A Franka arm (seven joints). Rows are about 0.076 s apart.
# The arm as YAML. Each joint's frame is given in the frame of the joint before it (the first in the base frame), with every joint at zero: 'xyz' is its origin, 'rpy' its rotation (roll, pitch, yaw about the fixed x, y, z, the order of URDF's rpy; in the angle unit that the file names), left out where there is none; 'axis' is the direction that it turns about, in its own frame. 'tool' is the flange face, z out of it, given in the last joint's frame.
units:
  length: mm
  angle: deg
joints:
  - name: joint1
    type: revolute
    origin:
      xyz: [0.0, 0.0, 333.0]
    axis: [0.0, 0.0, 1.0]
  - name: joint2
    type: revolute
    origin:
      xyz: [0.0, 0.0, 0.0]
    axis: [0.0, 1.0, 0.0]
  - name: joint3
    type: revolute
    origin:
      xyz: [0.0, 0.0, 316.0]
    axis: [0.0, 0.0, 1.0]
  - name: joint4
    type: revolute
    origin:
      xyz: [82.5, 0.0, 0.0]
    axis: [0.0, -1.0, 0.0]
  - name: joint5
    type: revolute
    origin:
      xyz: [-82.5, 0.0, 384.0]
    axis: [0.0, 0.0, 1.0]
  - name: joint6
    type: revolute
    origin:
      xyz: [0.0, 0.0, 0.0]
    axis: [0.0, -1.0, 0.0]
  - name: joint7
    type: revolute
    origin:
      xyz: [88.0, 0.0, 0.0]
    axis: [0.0, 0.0, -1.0]
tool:
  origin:
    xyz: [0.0, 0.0, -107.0]
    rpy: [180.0, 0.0, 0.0]
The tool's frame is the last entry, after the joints.
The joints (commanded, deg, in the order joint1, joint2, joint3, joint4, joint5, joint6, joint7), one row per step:
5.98, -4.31, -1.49, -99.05, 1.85, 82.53, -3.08
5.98, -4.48, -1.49, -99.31, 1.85, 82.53, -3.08
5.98, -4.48, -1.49, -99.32, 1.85, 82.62, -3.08
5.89, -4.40, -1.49, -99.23, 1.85, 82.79, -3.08
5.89, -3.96, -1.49, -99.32, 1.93, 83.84, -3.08
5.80, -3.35, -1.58, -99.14, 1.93, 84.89, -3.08
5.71, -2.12, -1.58, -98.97, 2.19, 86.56, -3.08
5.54, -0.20, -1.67, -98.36, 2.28, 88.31, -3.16
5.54, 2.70, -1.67, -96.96, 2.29, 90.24, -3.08
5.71, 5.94, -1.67, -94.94, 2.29, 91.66, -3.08
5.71, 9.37, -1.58, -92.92, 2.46, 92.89, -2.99
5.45, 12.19, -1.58, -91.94, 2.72, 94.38, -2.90
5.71, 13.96, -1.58, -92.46, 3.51, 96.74, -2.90
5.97, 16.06, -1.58, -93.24, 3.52, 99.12, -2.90
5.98, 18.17, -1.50, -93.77, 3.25, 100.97, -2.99
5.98, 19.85, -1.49, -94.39, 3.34, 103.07, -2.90
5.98, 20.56, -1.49, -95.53, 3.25, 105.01, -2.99
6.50, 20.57, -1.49, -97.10, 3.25, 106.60, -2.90
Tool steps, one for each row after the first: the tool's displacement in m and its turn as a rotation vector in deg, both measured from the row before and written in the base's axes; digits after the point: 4 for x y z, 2 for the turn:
-0.0011, -0.0001, -0.0005, 0.00, 0.09, 0.00
0.0002, 0.0000, 0.0000, 0.01, -0.08, 0.00
0.0009, -0.0007, 0.0002, 0.01, -0.18, -0.10
0.0040, 0.0005, -0.0035, 0.10, -0.51, -0.04
0.0052, -0.0012, -0.0029, 0.03, -0.62, -0.22
0.0089, 0.0004, -0.0079, 0.26, -0.59, -0.18
0.0124, -0.0013, -0.0110, 0.07, -0.44, -0.26
0.0173, 0.0014, -0.0143, -0.07, -0.43, -0.15
0.0180, 0.0032, -0.0141, -0.09, -0.21, 0.12
0.0176, 0.0027, -0.0173, 0.04, 0.19, -0.07
0.0137, -0.0012, -0.0199, 0.12, 0.36, -0.46
0.0079, 0.0046, -0.0202, 0.68, -0.02, -0.06
0.0071, 0.0032, -0.0262, -0.13, 0.49, 0.13
0.0058, 0.0008, -0.0252, -0.37, 0.76, 0.18
0.0045, 0.0004, -0.0210, -0.04, 0.20, -0.21
0.0007, -0.0003, -0.0146, -0.12, -0.10, 0.03
-0.0032, 0.0052, -0.0105, -0.06, -0.01, 0.35

